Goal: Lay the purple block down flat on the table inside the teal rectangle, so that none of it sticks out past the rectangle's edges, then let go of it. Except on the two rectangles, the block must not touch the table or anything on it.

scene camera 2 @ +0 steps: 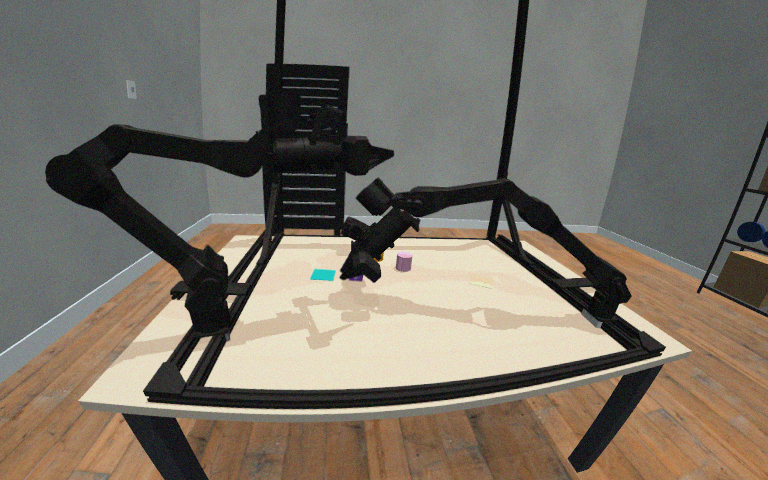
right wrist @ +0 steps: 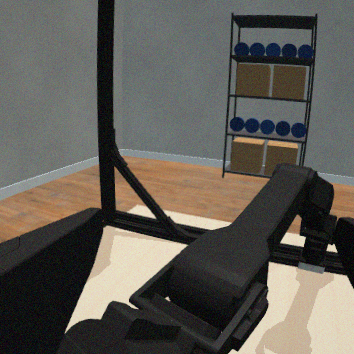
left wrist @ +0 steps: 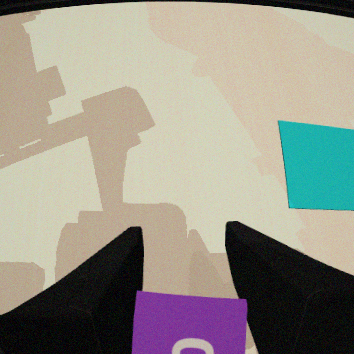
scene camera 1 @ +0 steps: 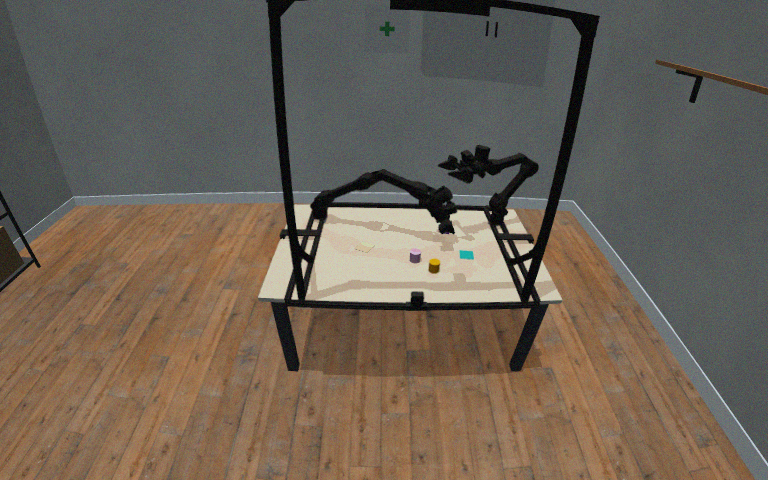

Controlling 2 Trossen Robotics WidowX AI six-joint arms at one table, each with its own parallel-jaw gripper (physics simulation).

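Places are measured from the left arm's base along level axes (x ahead, y left, z up), in millimetres.
Where they show: left gripper, fingertip midpoint: (scene camera 2: 341, 275) (left wrist: 183, 235) (scene camera 1: 453, 231); right gripper, fingertip midpoint: (scene camera 2: 382, 151) (right wrist: 222, 225) (scene camera 1: 443, 169); left arm's base at its link origin: (scene camera 2: 600, 313) (right wrist: 312, 257) (scene camera 1: 319, 216); right arm's base at its link origin: (scene camera 2: 211, 325) (scene camera 1: 496, 222).
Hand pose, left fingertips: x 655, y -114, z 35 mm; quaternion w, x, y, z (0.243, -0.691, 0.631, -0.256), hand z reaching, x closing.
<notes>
Each offset is from my left fingertips to the top centre of the thing. "spot": to the spot under its first point.
My left gripper (scene camera 1: 446, 229) (scene camera 2: 360, 273) (left wrist: 183, 235) is shut on the purple block @[1 mm right, 36 mm back, 16 mm up] (left wrist: 189, 323) (scene camera 2: 356, 278) and holds it a little above the table. The block bears a white mark and sits deep between the two black fingers. The teal rectangle @[spot: 98 mm right, 59 mm ahead, 53 mm down] (scene camera 1: 466, 254) (scene camera 2: 323, 274) (left wrist: 319, 165) lies flat on the table, off to the right of the fingers in the left wrist view; the block is not over it. My right gripper (scene camera 1: 449, 169) (scene camera 2: 389, 153) is open and empty, raised high above the table.
A lilac cylinder @[165 mm right, 172 mm back, 8 mm down] (scene camera 1: 414, 255) (scene camera 2: 404, 261) and an orange cylinder @[227 mm right, 91 mm back, 9 mm down] (scene camera 1: 434, 265) (scene camera 2: 378, 257) stand near the teal rectangle. A pale yellow rectangle @[spot: 99 mm right, 395 mm back, 53 mm down] (scene camera 1: 365, 247) (scene camera 2: 482, 284) lies further off. A black frame rims the table. A shelf rack (right wrist: 227, 105) stands by the wall.
</notes>
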